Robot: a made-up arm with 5 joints. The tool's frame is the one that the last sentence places.
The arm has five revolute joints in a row. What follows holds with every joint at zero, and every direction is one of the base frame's. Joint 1 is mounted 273.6 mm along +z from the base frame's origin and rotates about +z. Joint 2 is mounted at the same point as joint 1 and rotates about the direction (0, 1, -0.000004). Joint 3 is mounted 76.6 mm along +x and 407.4 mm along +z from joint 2 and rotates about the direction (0, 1, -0.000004). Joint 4 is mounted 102.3 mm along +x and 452.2 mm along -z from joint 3 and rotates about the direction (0, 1, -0.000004). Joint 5 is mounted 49.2 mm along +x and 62.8 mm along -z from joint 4 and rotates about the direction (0, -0.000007, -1). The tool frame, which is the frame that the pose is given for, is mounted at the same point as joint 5; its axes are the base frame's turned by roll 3.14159, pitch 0 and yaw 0 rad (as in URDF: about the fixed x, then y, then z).
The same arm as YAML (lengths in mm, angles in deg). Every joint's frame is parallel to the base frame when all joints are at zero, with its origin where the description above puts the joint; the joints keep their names.
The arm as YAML. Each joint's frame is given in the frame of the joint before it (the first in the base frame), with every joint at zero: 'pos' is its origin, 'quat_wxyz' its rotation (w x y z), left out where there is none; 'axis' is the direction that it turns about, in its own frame. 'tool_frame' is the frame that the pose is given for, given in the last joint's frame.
length_unit: mm
angle_unit: deg
joints:
  - joint: joint 1
    pos: [0.0, 0.0, 273.6]
    axis: [0.0, 0.0, 1.0]
  - joint: joint 2
    pos: [0.0, 0.0, 0.0]
    axis: [0.0, 1.0, 0.0]
  - joint: joint 3
    pos: [76.6, 0.0, 407.4]
    axis: [0.0, 1.0, 0.0]
  - joint: joint 4
    pos: [102.3, 0.0, -452.2]
    axis: [0.0, 1.0, 0.0]
  - joint: joint 5
    pos: [49.2, 0.0, -62.8]
    axis: [0.0, 0.0, -1.0]
tool_frame:
  pos: [0.0, 0.0, 0.0]
  quat_wxyz: [0.000001, 1.000004, 0.0, 0.0]

